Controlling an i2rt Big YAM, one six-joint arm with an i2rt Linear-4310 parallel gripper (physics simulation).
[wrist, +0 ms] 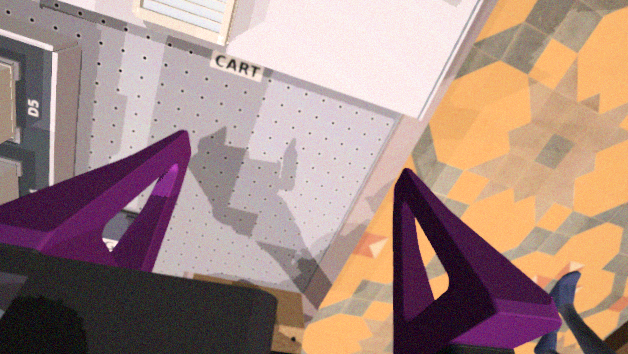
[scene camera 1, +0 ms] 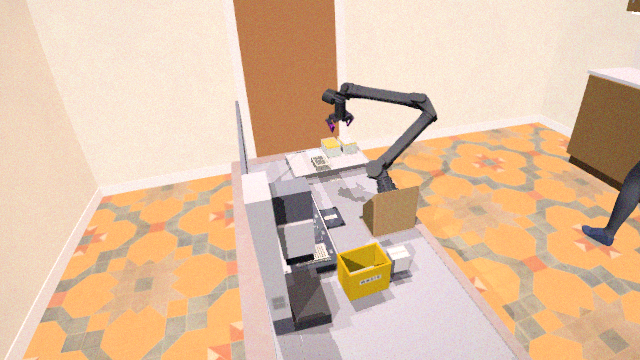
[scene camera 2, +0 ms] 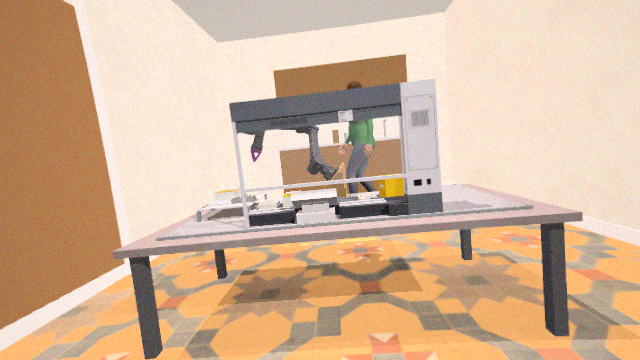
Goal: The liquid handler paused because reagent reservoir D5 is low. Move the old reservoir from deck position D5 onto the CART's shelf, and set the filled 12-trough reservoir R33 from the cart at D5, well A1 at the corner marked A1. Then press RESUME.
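Where they show: gripper, fingertip midpoint: point(wrist: 296, 159) point(scene camera 1: 339, 129) point(scene camera 2: 254, 160); arm's base at its link origin: point(scene camera 1: 388, 195).
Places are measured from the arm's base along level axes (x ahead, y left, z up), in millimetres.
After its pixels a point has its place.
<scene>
My gripper point(scene camera 1: 341, 126) @(x 141, y -461, z 149 mm) point(scene camera 2: 255, 155) @(x 141, y -461, z 149 mm) point(wrist: 296, 159) @(x 141, y -461, z 149 mm) is open and empty, with purple fingers wide apart, high above the table near the cart. The cart's white shelf point(scene camera 1: 298, 164) @(x 382, y -539, z -83 mm) point(wrist: 350, 50) @(x 83, y -506, z -83 mm) stands at the table's far end. A cream reservoir with parallel troughs point(wrist: 185, 17) @(x 241, y -456, z -61 mm) sits on it near its edge by the CART label point(wrist: 236, 65) @(x 183, y -420, z -142 mm); its R33 and A1 marks are not readable. The liquid handler point(scene camera 1: 257, 190) @(x 502, y 482, z 407 mm) point(scene camera 2: 320, 102) @(x 595, y 69, z 367 mm) stands along the table. At deck position D5, part of a beige reservoir point(wrist: 6, 102) @(x 384, y -285, z -81 mm) shows at the left edge of the wrist view. The RESUME button cannot be made out.
Two boxes with yellow point(scene camera 1: 330, 146) @(x 179, y -599, z -15 mm) point(scene camera 1: 348, 145) @(x 66, y -611, z -27 mm) stand on the cart. A yellow WASTE bin point(scene camera 1: 364, 282) @(x 206, y 418, z -63 mm), a white box point(scene camera 1: 399, 258) @(x 57, y 347, z -42 mm), a brown panel point(scene camera 1: 395, 212) @(x -13, y 74, z -41 mm) and a dark labelled pad point(scene camera 1: 331, 217) @(x 255, y -69, z -137 mm) are on the table. A person point(scene camera 1: 625, 210) point(scene camera 2: 361, 135) stands beyond it.
</scene>
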